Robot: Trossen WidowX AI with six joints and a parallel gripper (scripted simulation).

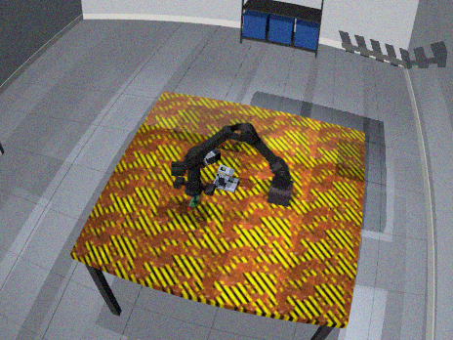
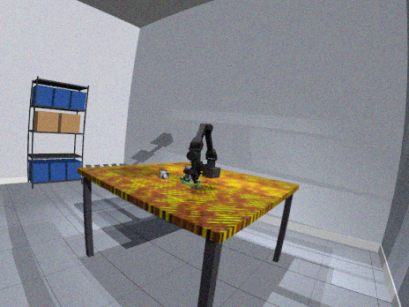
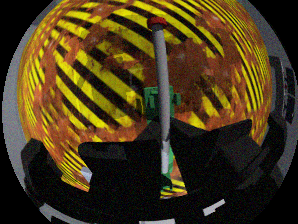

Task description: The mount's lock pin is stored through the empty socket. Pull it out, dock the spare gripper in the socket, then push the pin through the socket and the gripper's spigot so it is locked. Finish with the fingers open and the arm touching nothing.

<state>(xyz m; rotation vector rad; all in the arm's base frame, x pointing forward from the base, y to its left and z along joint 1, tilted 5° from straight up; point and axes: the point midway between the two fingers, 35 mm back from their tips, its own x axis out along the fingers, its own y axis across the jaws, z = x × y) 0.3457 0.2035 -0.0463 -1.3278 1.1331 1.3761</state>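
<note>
My gripper tip is 40 mm to the left of the green cradle, 10 mm below it and 10 mm short of it. From my gripper tip the other things lie so: spare gripper: 270 mm to the right, 60 mm ahead; grey mount: 160 mm to the right, 80 mm behind, 30 mm above.
</note>
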